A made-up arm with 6 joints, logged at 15 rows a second.
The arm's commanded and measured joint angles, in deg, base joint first. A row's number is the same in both.
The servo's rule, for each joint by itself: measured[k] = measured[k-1] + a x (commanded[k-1-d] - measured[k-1]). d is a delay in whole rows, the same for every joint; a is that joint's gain. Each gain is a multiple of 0.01, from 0.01 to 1. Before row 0 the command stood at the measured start. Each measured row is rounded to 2 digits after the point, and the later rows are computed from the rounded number. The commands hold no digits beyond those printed.
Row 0, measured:
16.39, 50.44, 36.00, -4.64, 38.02, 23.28
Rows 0 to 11, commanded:
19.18, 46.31, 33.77, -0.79, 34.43, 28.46
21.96, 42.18, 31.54, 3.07, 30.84, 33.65
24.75, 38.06, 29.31, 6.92, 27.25, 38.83
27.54, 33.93, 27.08, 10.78, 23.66, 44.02
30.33, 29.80, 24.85, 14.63, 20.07, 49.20
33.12, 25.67, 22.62, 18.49, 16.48, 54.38
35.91, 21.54, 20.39, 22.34, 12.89, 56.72
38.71, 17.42, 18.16, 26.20, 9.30, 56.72
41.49, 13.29, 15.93, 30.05, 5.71, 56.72
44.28, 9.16, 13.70, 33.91, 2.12, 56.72
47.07, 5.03, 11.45, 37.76, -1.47, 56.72
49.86, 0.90, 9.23, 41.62, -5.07, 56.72
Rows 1 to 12, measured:
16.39, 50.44, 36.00, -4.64, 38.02, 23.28
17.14, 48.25, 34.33, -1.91, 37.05, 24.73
18.44, 45.03, 32.24, 1.63, 35.37, 27.23
20.14, 41.34, 30.04, 5.39, 33.18, 30.48
22.14, 37.41, 27.82, 9.22, 30.61, 34.27
24.35, 33.38, 25.59, 13.06, 27.76, 38.45
26.72, 29.29, 23.36, 16.92, 24.71, 42.91
29.20, 25.18, 21.13, 20.77, 21.52, 46.78
31.77, 21.07, 18.90, 24.63, 18.22, 49.56
34.39, 16.95, 16.67, 28.48, 14.84, 51.56
37.06, 12.82, 14.44, 32.34, 11.41, 53.00
39.76, 8.69, 12.20, 36.19, 7.93, 54.04
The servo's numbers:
d 1
a 0.27 0.53 0.75 0.71 0.27 0.28

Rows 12 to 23, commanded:
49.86, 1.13, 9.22, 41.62, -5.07, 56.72
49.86, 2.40, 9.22, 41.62, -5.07, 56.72
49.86, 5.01, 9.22, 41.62, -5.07, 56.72
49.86, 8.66, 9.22, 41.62, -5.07, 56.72
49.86, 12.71, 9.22, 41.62, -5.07, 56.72
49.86, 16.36, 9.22, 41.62, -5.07, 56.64
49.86, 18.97, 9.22, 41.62, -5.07, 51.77
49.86, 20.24, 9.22, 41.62, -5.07, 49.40
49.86, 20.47, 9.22, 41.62, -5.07, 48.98
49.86, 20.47, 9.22, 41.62, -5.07, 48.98
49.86, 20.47, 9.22, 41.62, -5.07, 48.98
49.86, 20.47, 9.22, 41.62, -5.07, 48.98
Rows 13 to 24, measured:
42.49, 4.56, 9.97, 40.05, 4.42, 54.79
44.48, 2.74, 9.41, 41.16, 1.86, 55.33
45.93, 2.56, 9.27, 41.49, -0.01, 55.72
46.99, 3.86, 9.23, 41.58, -1.38, 56.00
47.76, 6.40, 9.22, 41.61, -2.38, 56.20
48.33, 9.74, 9.22, 41.62, -3.11, 56.35
48.74, 13.25, 9.22, 41.62, -3.64, 56.43
49.04, 16.28, 9.22, 41.62, -4.03, 55.13
49.26, 18.38, 9.22, 41.62, -4.31, 53.53
49.42, 19.49, 9.22, 41.62, -4.52, 52.26
49.54, 20.01, 9.22, 41.62, -4.67, 51.34
49.63, 20.25, 9.22, 41.62, -4.78, 50.68

